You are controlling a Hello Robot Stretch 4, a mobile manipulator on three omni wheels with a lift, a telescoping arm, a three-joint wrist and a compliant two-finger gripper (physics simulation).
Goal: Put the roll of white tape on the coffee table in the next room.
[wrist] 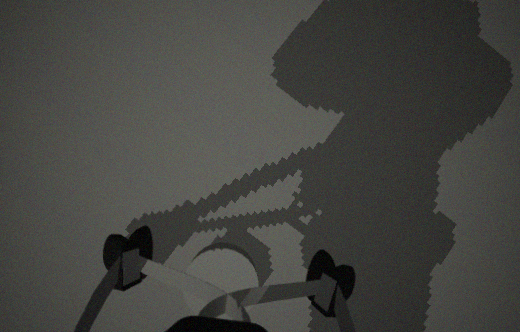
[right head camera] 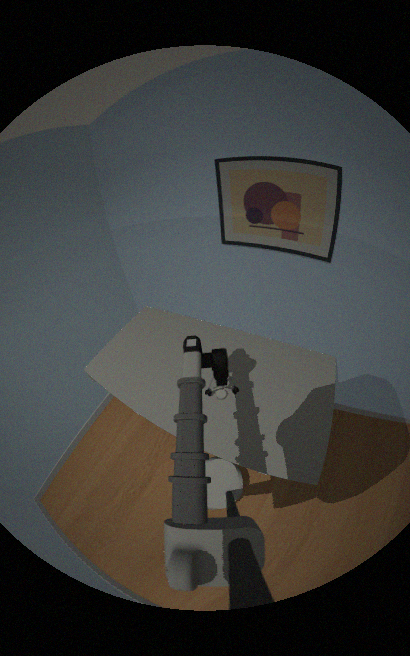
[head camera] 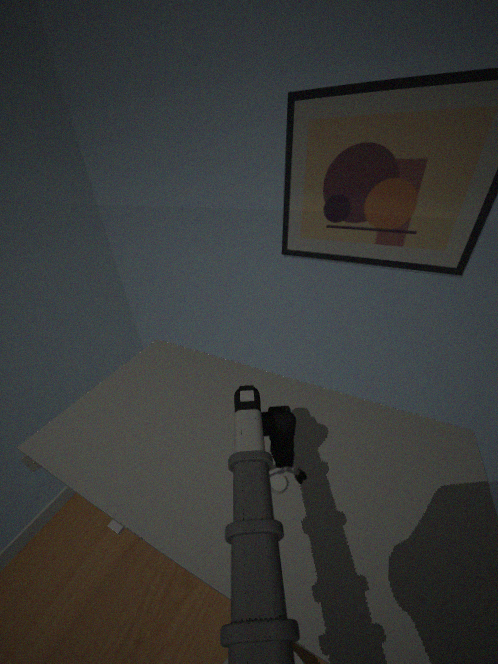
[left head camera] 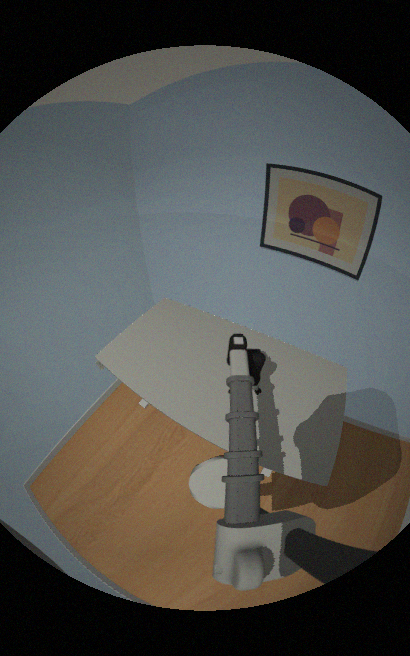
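Pixels of known places: gripper, fingertip midpoint: [wrist: 233, 259] [right head camera: 221, 392] [head camera: 279, 481]; robot's base at its link origin: [right head camera: 214, 482] [left head camera: 217, 481].
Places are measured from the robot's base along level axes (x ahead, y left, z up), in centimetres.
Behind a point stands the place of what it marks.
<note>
The roll of white tape [head camera: 279, 483] {x 47.1, y -8.6, z 71.7 cm} [right head camera: 222, 394] {x 46.8, y -9.2, z 71.7 cm} [wrist: 225, 267] {x 48.7, y -8.5, z 71.7 cm} shows as a small white round shape on the pale table [head camera: 134, 429] {x 71.2, y 44.0, z 69.3 cm} [left head camera: 160, 350] {x 74.6, y 39.9, z 69.3 cm} [right head camera: 140, 360] {x 72.6, y 39.9, z 69.3 cm} [wrist: 100, 100] {x 59.0, y 2.6, z 69.3 cm}. My gripper [right head camera: 222, 391] {x 48.8, y -9.0, z 69.3 cm} [wrist: 233, 259] {x 48.8, y -9.0, z 69.3 cm} is open, pointing down over the table. In the wrist view its two fingertips stand wide apart to the left and right of the roll, with no visible contact. The finger linkage and the black gripper body hide the roll's near part. In the left head view the arm hides the roll. Whether this table is the coffee table cannot be told.
The telescoping arm [head camera: 257, 573] {x 18.6, y -0.1, z 110.8 cm} [left head camera: 243, 440] {x 17.0, y 0.1, z 110.8 cm} [right head camera: 191, 440] {x 17.4, y -0.8, z 110.8 cm} reaches over the table's front edge. Blue walls meet behind the table, with a framed picture [head camera: 375, 187] {x 87.9, y -38.8, z 147.0 cm} [left head camera: 320, 220] {x 87.3, y -39.9, z 146.5 cm} [right head camera: 280, 210] {x 86.7, y -41.0, z 144.6 cm} at the right. A white round object [left head camera: 207, 482] {x 0.2, y 7.4, z 18.7 cm} [right head camera: 222, 482] {x 0.7, y -6.3, z 18.7 cm} is on the wooden floor by the front edge.
</note>
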